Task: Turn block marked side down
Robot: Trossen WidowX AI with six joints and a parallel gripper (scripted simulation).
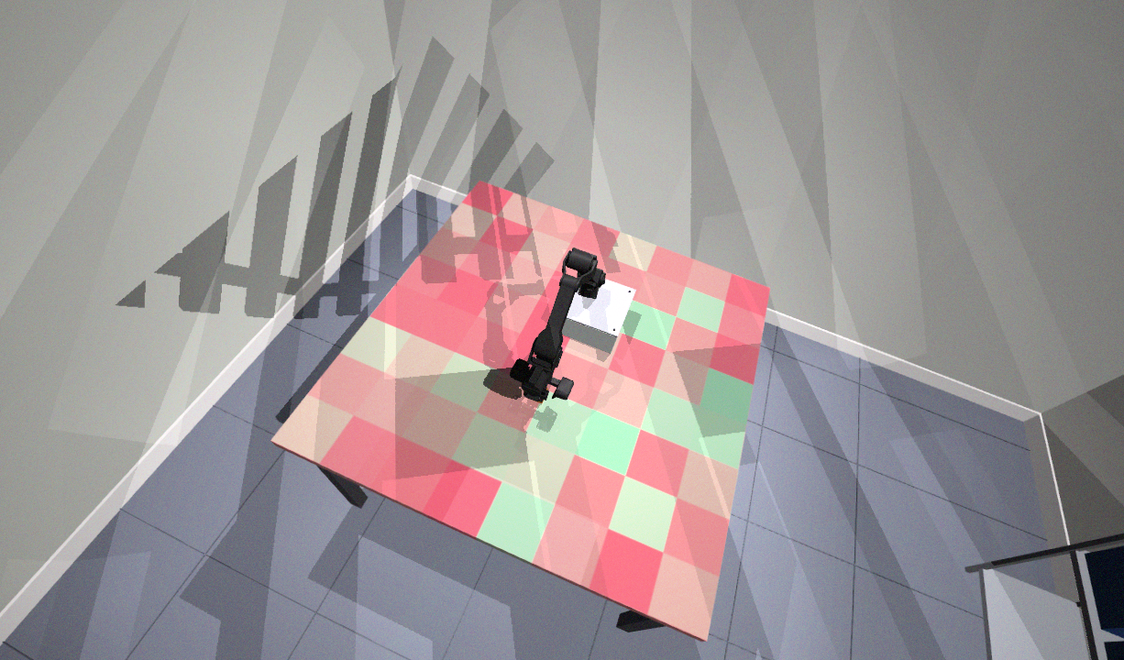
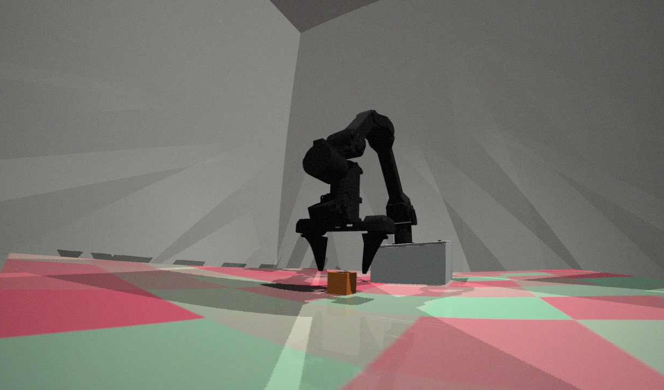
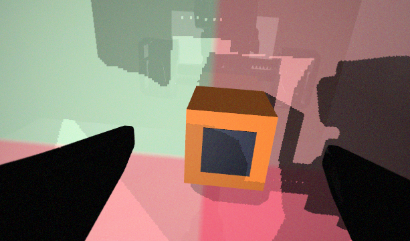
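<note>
My gripper tip is 10 mm above the block.
</note>
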